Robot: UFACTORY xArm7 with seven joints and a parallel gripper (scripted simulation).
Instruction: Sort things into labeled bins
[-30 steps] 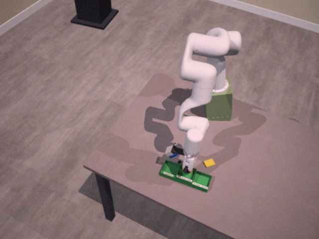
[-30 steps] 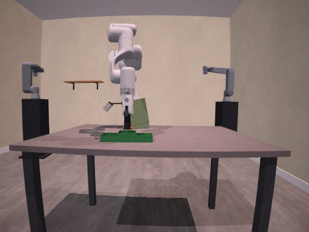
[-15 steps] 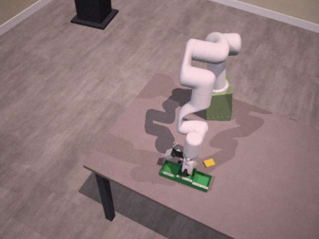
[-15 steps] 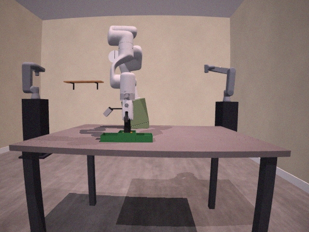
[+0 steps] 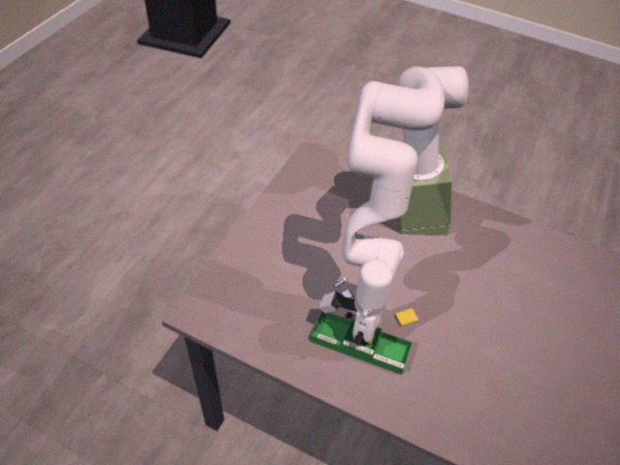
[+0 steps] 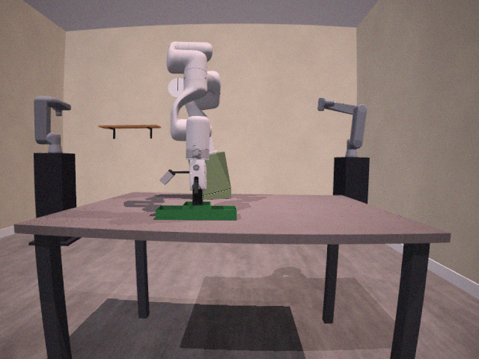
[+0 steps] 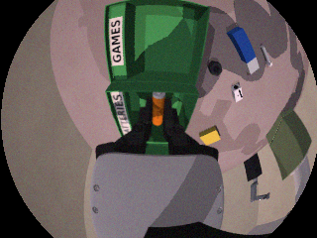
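Now: the black round piece 70 mm behind my hand, 50 mm to the right of it and 30 mm below it. Round my hand: blue-and-white block (110 mm behind, 90 mm to the right, 30 mm below); then grey thing (120 mm behind, 30 mm to the right, 30 mm below); then orange thing (20 mm below).
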